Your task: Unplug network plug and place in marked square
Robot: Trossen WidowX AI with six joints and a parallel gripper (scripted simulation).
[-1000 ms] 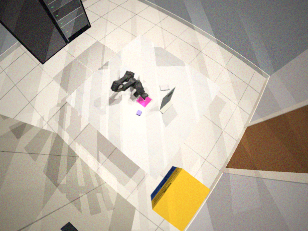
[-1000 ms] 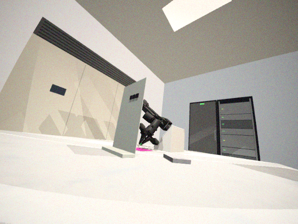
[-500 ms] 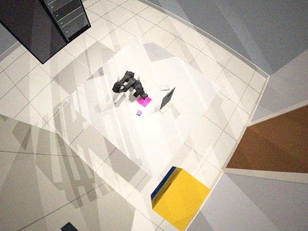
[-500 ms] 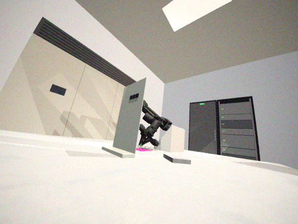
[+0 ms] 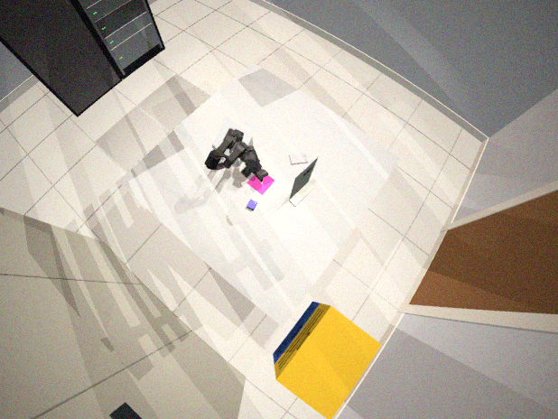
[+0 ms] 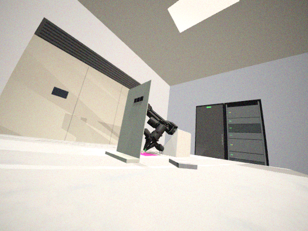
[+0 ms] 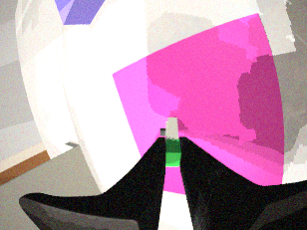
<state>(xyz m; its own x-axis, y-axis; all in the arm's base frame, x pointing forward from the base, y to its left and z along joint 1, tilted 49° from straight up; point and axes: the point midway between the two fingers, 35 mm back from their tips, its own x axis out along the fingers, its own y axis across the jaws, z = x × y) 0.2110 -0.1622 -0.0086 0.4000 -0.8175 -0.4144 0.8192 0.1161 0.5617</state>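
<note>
The green network plug lies right at my gripper tip. The rest, counted from my gripper tip: magenta marked square (20 mm below, 10 mm behind); then upright grey panel (220 mm ahead, 130 mm above, 90 mm to the left); then purple cube (150 mm to the right, 40 mm ahead).
</note>
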